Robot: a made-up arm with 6 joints.
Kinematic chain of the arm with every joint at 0, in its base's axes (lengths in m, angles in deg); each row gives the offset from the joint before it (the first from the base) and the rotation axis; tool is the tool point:
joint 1: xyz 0 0 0.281 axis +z
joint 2: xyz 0 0 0 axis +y
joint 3: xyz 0 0 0.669 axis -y
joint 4: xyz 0 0 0 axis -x
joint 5: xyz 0.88 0 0 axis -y
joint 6: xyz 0 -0.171 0 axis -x
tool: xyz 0 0 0
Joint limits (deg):
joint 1: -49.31..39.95
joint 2: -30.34..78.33
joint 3: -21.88..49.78
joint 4: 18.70..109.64
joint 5: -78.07..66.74
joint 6: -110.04..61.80
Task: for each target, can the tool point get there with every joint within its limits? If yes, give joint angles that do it. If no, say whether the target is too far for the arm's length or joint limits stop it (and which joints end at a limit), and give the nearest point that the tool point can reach.
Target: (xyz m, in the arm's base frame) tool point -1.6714 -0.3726 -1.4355
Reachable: no: too far | nearest point 0.2378 -0.5250 -0.4595 | short by 2.150 m
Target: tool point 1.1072 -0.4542 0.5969
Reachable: yes | joints -21.67 30.46 2.58 85.55 27.29 -53.94
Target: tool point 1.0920 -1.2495 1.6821
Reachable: no: too far | nearest point 0.7622 -0.8721 1.2590 | short by 0.656 m
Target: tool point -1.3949 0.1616 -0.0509
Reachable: no: joint limits stop it (at a limit: joint 1, joint 2, joint 3, joint 4) | nearest point 0.2378 -0.5250 -0.4595 | short by 1.818 m
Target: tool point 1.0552 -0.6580 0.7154
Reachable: yes | joints -33.53 32.25 13.04 101.60 -19.79 -55.66
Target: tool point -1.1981 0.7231 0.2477
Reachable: no: joint limits stop it (at a limit: joint 1, joint 2, joint 3, joint 4) | nearest point 0.3531 0.3708 1.1471 | short by 1.827 m
